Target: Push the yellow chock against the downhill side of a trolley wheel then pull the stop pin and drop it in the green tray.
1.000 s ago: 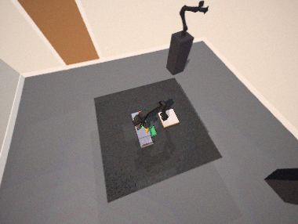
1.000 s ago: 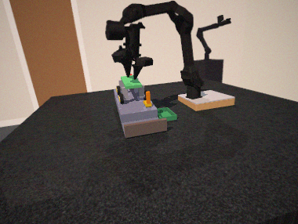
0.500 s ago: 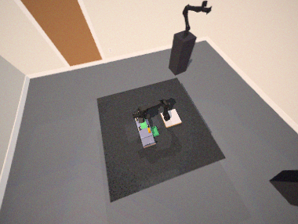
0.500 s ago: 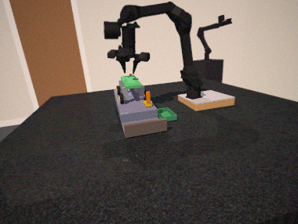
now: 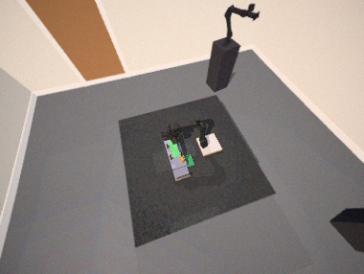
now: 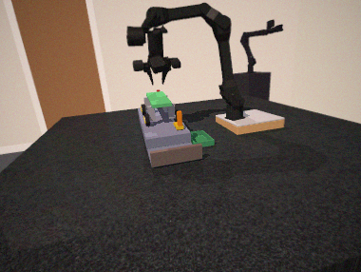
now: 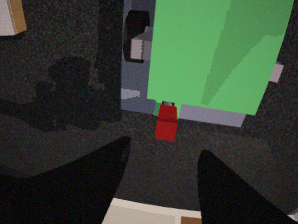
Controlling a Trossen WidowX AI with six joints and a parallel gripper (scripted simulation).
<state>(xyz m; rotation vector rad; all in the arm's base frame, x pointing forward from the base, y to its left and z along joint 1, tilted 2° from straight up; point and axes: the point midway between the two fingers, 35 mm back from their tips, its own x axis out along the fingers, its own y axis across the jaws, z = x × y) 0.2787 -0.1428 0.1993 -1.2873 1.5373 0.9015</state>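
My gripper tip is 60 mm above the red-headed stop pin and 20 mm to the left of it. Round my gripper tip: grey ramp (150 mm below, 100 mm to the left, 40 mm ahead); then yellow chock (210 mm to the left, 110 mm below, 10 mm ahead); then trolley (90 mm to the left, 80 mm below, 40 mm ahead).
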